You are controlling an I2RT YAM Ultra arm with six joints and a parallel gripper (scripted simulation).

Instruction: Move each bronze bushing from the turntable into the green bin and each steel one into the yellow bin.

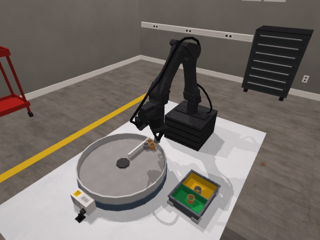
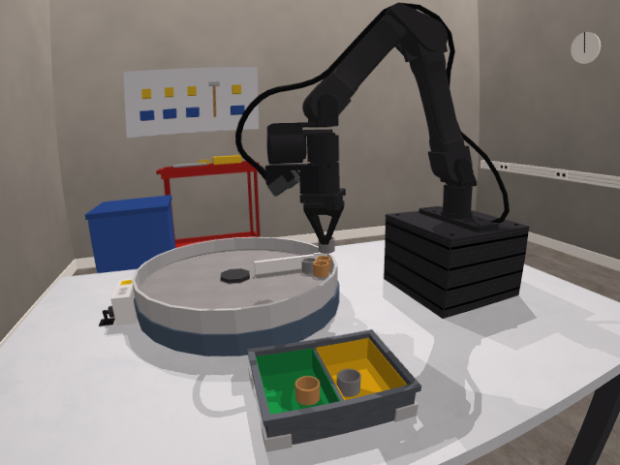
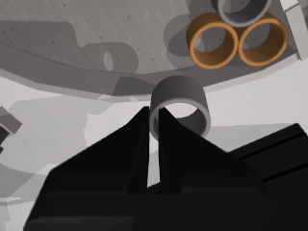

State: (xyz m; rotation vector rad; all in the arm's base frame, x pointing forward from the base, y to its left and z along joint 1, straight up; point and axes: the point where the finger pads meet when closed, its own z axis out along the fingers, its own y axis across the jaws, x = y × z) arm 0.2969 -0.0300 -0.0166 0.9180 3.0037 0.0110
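The yellow bin lies 27 cm to the left of my hand, 13 cm below it and 6 cm ahead of it. The rest, counted from my hand: dark grey tray (26 cm to the left, 12 cm below, 10 cm ahead); turntable (16 cm ahead, 9 cm to the right, 9 cm below); green bin (26 cm to the left, 14 cm ahead, 13 cm below).
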